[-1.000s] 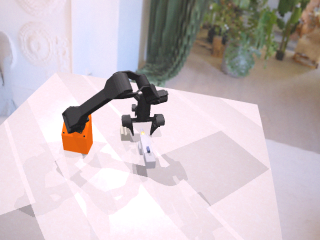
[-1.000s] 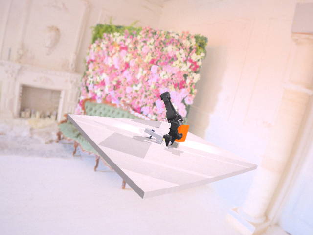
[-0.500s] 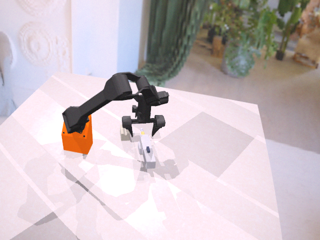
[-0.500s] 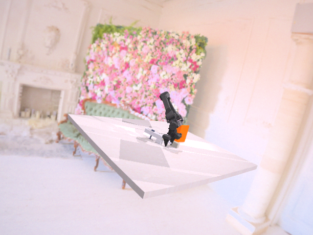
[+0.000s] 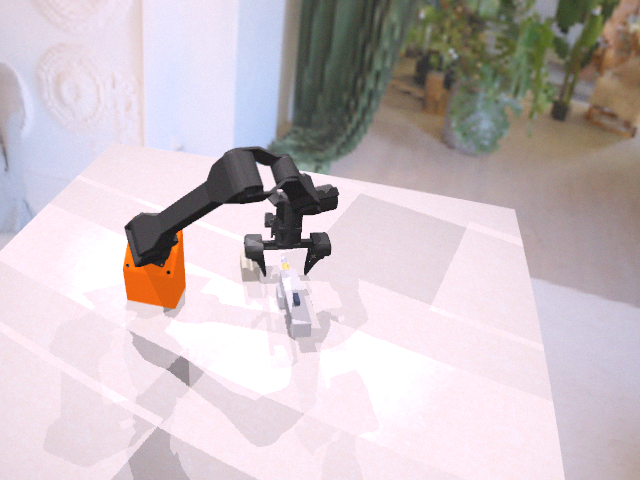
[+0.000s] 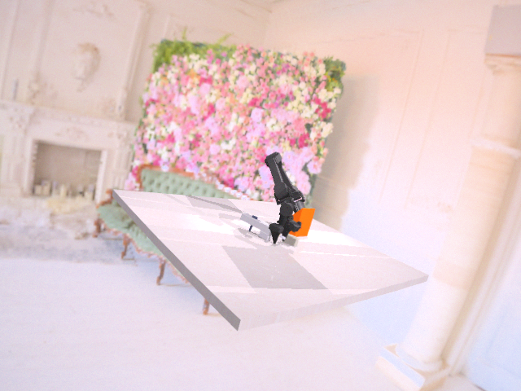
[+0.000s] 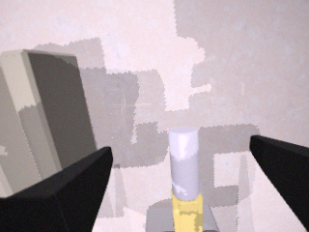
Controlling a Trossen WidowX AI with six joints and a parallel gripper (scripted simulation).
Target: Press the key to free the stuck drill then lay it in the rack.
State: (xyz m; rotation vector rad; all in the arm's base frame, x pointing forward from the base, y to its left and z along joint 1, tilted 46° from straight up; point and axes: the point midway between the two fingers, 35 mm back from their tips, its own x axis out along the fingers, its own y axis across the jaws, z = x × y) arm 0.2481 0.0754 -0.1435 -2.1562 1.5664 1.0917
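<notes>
Now: gripper tip 40 mm to the left of the drill, 40 mm below it and 10 mm short of it. From my gripper tip the other things lie so: blue key: 150 mm to the right, 70 mm ahead, 50 mm above; then housing block: 130 mm to the right, 60 mm ahead, 40 mm above.
</notes>
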